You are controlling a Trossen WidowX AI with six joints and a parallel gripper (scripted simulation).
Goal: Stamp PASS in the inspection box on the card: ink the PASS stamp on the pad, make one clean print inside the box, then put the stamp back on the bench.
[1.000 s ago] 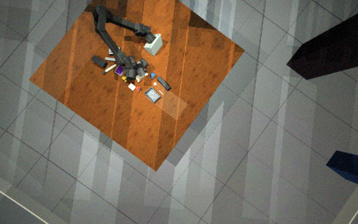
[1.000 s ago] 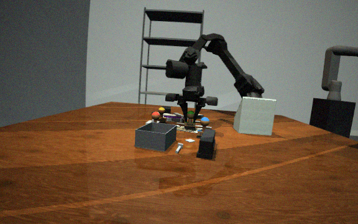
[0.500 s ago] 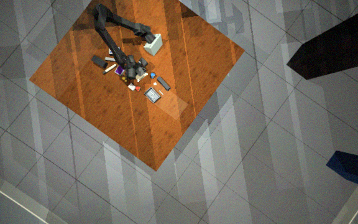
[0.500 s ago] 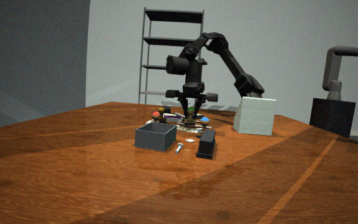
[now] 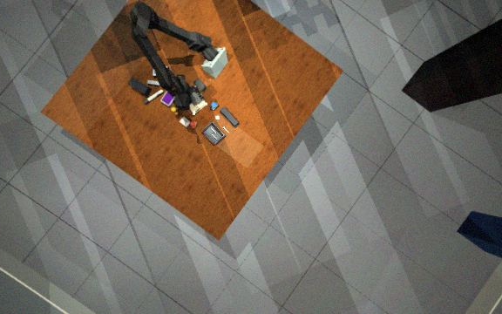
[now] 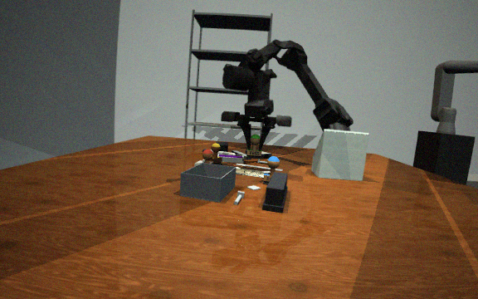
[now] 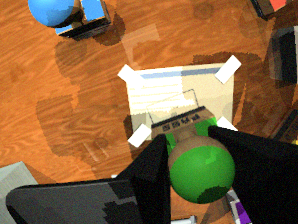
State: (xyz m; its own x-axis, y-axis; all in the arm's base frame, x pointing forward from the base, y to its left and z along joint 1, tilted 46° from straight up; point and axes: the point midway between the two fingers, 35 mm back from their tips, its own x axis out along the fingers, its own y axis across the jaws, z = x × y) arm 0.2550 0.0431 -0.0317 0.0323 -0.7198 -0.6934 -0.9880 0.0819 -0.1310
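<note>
My gripper tip is 10 mm short of the cream card and 70 mm above it. From my gripper tip the other things lie so: green-knobbed stamp: right at my gripper tip; yellow-knobbed stamp: 120 mm ahead, 60 mm to the right, 40 mm below; blue-knobbed stamp: 50 mm behind, 100 mm to the left, 40 mm below.
</note>
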